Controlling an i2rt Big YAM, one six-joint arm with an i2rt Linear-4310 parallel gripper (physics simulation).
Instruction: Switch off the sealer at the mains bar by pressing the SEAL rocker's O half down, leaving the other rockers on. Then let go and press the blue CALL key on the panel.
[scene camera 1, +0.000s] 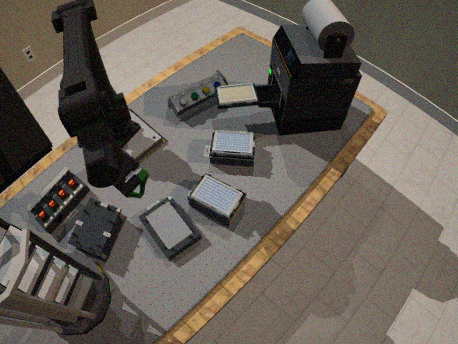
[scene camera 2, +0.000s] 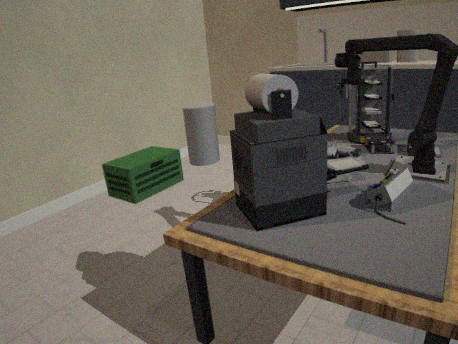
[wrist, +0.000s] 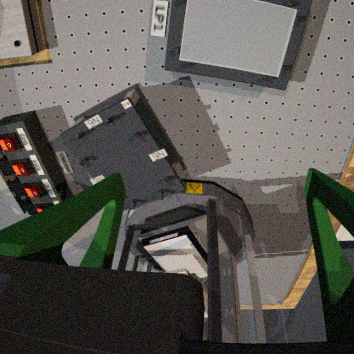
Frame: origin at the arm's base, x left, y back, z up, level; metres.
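Seen in the pictures: gripper, fingertip midpoint: (scene camera 1: 128, 184) (scene camera 2: 351, 100) (wrist: 211, 179); arm's base, origin of the base link: (scene camera 1: 123, 134) (scene camera 2: 423, 168).
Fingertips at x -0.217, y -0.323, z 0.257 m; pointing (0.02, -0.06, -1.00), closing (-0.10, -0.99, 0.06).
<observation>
Pixels of each thing's top centre, then the offset from my fingertips to it.
- mains bar, middle of its top: (wrist: 10, 183) (scene camera 1: 51, 193) (scene camera 2: 423, 140) dy +0.362, dx -0.121, dz -0.222 m
- panel, middle of its top: (scene camera 1: 196, 86) (scene camera 2: 392, 175) dy +0.182, dx +0.503, dz -0.191 m
- dark block, middle of its top: (wrist: 120, 169) (scene camera 1: 91, 223) (scene camera 2: 379, 135) dy +0.138, dx -0.114, dz -0.199 m
- rack, middle of its top: (scene camera 2: 371, 62) dy +0.086, dx -0.324, dz +0.166 m
- dark-framed tray, middle of its top: (wrist: 236, 33) (scene camera 1: 168, 224) (scene camera 2: 341, 147) dy -0.045, dx +0.026, dz -0.235 m
- sealer, middle of its top: (scene camera 1: 327, 8) (scene camera 2: 272, 73) dy -0.188, dx +0.677, dz +0.181 m
The mains bar (scene camera 1: 56, 198) (wrist: 44, 145) stands at the left of the table in scene camera 1, with a row of rockers lit orange-red. At the left edge of the wrist view the nearest rocker is partly cut off, and the small labels cannot be read, so I cannot tell which is SEAL. My gripper (scene camera 1: 140, 183) (scene camera 2: 354, 90) (wrist: 211, 179) is open and empty, high above the table, to the right of the bar in scene camera 1. The panel (scene camera 1: 189, 98) (scene camera 2: 398, 191) stands farther back, with its blue CALL key (scene camera 1: 217, 84) at the end nearest the sealer.
A dark block (scene camera 1: 95, 230) (wrist: 120, 150) lies right beside the bar. A rack (scene camera 2: 389, 100) (wrist: 213, 250) stands close to that block. A dark-framed tray (scene camera 1: 185, 246) (wrist: 174, 45) and two plates (scene camera 1: 232, 142) (scene camera 1: 217, 195) lie mid-table. The sealer (scene camera 1: 315, 95) (scene camera 2: 280, 175) stands beyond.
</observation>
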